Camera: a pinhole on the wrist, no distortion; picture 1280 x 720 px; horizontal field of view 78.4 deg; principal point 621.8 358.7 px. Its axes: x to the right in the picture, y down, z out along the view. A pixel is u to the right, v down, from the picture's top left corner.
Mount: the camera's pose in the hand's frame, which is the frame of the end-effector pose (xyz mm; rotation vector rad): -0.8 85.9 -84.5 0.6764 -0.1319 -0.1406
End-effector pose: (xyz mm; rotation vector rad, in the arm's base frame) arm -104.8 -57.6 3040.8 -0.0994 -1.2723 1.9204
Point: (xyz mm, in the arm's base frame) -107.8 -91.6 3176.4
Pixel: 854 263
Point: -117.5 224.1 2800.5
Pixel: behind the camera
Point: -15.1 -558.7 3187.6
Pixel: 234 566
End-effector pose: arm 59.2 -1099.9 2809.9 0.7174 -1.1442 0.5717
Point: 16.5 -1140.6 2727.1
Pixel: 321 323
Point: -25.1 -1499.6 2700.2
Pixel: 531 374
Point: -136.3 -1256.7 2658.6
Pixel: 174 623
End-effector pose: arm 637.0 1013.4 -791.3 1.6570 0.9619 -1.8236
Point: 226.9 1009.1 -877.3
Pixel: 1004 261
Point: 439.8 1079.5 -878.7
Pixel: 1149 85
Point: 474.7 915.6 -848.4
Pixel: 943 547
